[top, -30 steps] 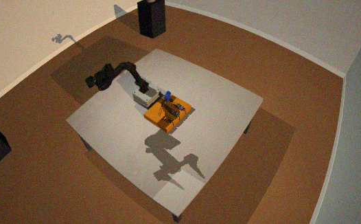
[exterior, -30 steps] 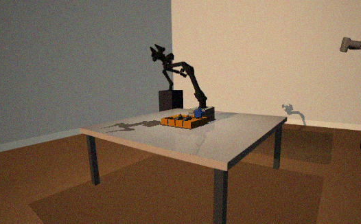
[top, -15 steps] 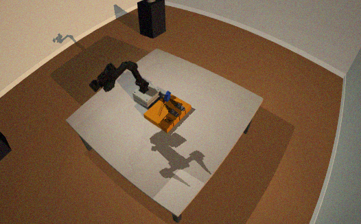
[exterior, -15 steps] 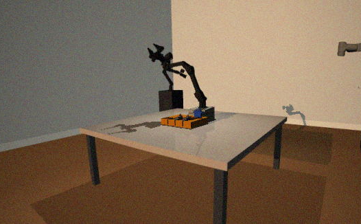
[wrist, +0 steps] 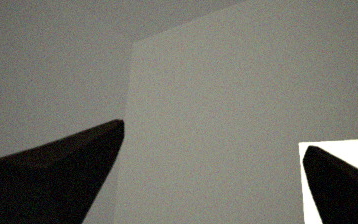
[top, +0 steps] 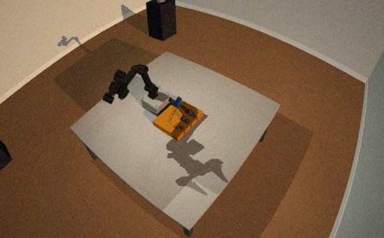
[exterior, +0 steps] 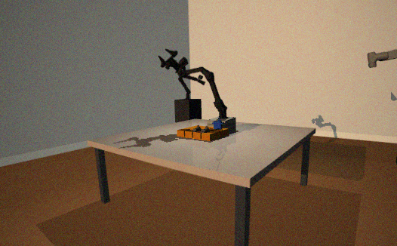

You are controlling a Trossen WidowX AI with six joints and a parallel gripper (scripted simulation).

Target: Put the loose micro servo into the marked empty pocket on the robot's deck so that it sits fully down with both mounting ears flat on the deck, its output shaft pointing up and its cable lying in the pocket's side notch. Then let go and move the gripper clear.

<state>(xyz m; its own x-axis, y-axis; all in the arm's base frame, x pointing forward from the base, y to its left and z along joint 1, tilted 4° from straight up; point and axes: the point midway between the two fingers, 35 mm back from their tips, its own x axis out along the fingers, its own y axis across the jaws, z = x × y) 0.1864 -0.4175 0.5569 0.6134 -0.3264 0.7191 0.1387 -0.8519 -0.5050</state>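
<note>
Now: the orange deck 640 mm below my gripper tip, 430 mm to the left of it and 20 mm behind it.
</note>
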